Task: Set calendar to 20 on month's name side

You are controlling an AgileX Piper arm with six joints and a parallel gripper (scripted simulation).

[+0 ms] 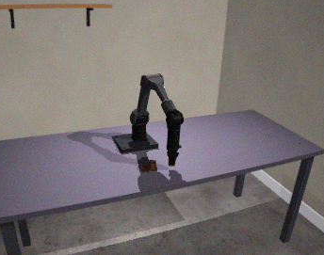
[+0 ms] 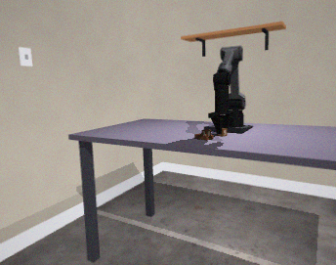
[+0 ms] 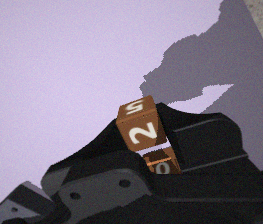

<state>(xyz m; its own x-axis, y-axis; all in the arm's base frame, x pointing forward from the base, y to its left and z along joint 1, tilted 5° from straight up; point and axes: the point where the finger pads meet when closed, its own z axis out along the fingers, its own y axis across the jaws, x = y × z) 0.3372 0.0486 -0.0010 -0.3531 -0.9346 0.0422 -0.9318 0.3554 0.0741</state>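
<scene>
Now: hand 100 mm to the left of the brown tray, 40 mm past it and 30 mm above it.
</scene>
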